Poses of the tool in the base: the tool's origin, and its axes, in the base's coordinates. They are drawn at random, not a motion.
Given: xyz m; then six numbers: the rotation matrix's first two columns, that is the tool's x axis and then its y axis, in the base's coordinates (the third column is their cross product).
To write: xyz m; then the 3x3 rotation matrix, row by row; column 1 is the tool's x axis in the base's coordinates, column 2 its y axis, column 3 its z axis. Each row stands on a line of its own. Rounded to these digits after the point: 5 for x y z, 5 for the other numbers.
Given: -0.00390, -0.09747, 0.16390, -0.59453, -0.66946, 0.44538, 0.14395, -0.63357, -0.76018
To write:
-0.00390, -0.09747, 0.16390
-0.59453, 0.14395, 0.79109
-0.66946, -0.63357, -0.38784
0.44538, -0.76018, 0.47305

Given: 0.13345, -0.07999, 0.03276, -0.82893, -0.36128, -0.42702, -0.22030, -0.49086, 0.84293
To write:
0.13345, -0.07999, 0.03276
-0.82893, -0.22030, -0.51414
-0.36128, -0.49086, 0.79280
-0.42702, 0.84293, 0.32730

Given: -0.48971, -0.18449, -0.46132, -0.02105, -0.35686, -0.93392, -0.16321, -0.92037, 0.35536
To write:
-0.48971, -0.18449, -0.46132
-0.02105, -0.16321, -0.98637
-0.35686, -0.92037, 0.15991
-0.93392, 0.35536, -0.03887

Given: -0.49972, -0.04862, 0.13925, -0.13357, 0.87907, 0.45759, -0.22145, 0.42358, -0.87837
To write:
-0.49972, -0.04862, 0.13925
-0.13357, -0.22145, -0.96597
0.87907, 0.42358, -0.21866
0.45759, -0.87837, 0.13809

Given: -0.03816, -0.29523, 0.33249, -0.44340, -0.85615, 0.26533, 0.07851, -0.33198, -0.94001
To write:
-0.03816, -0.29523, 0.33249
-0.44340, 0.07851, 0.89287
-0.85615, -0.33198, -0.39597
0.26533, -0.94001, 0.21442

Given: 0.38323, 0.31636, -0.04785, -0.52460, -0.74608, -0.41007, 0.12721, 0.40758, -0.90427
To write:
0.38323, 0.31636, -0.04785
-0.52460, 0.12721, 0.84179
-0.74608, 0.40758, -0.52655
-0.41007, -0.90427, -0.11891

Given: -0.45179, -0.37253, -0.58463, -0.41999, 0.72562, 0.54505, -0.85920, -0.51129, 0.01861
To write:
-0.45179, -0.37253, -0.58463
-0.41999, -0.85920, 0.29218
0.72562, -0.51129, -0.46049
0.54505, 0.01861, 0.83819

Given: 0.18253, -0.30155, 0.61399, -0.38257, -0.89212, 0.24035, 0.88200, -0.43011, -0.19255
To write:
0.18253, -0.30155, 0.61399
-0.38257, 0.88200, 0.27515
-0.89212, -0.43011, 0.13832
0.24035, -0.19255, 0.95140

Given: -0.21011, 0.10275, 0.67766, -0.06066, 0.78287, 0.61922, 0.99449, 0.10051, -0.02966
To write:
-0.21011, 0.10275, 0.67766
-0.06066, 0.99449, -0.08546
0.78287, 0.10051, 0.61401
0.61922, -0.02966, -0.78465

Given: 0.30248, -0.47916, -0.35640, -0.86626, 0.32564, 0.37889, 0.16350, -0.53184, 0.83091
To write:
0.30248, -0.47916, -0.35640
-0.86626, 0.16350, 0.47209
0.32564, -0.53184, 0.78173
0.37889, 0.83091, 0.40747

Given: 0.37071, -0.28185, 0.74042, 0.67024, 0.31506, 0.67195, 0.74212, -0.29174, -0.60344
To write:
0.37071, -0.28185, 0.74042
0.67024, 0.74212, 0.00591
0.31506, -0.29174, 0.90312
0.67195, -0.60344, -0.42935

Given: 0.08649, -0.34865, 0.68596, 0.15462, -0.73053, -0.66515, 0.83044, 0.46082, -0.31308
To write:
0.08649, -0.34865, 0.68596
0.15462, 0.83044, 0.53523
-0.73053, 0.46082, -0.50396
-0.66515, -0.31308, 0.67791

